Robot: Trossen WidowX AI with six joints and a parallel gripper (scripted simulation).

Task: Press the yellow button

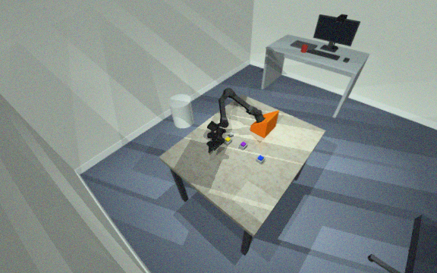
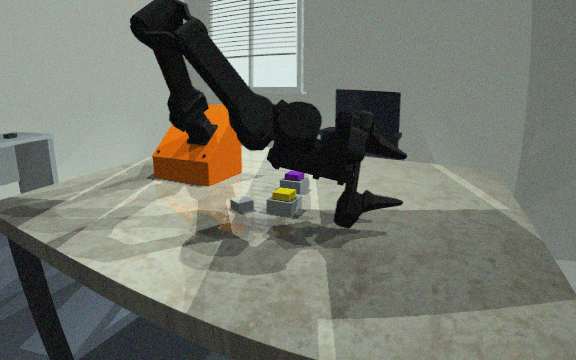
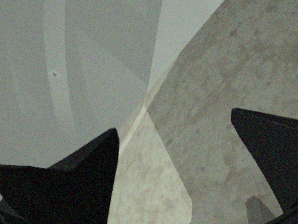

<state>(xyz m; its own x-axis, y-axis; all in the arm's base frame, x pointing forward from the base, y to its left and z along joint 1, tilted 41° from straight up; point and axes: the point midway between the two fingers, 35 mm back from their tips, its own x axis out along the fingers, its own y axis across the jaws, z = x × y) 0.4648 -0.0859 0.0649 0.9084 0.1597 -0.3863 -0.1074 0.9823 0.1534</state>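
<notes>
Right now the yellow button is 21 cm behind my gripper tip, 2 cm to the right of it and 5 cm below it. The rest, counted from my gripper tip: small grey block (28 cm behind, 5 cm to the right, 7 cm below); purple button (25 cm behind, 11 cm to the left, 5 cm below); blue button (22 cm behind, 29 cm to the left, 5 cm below).
</notes>
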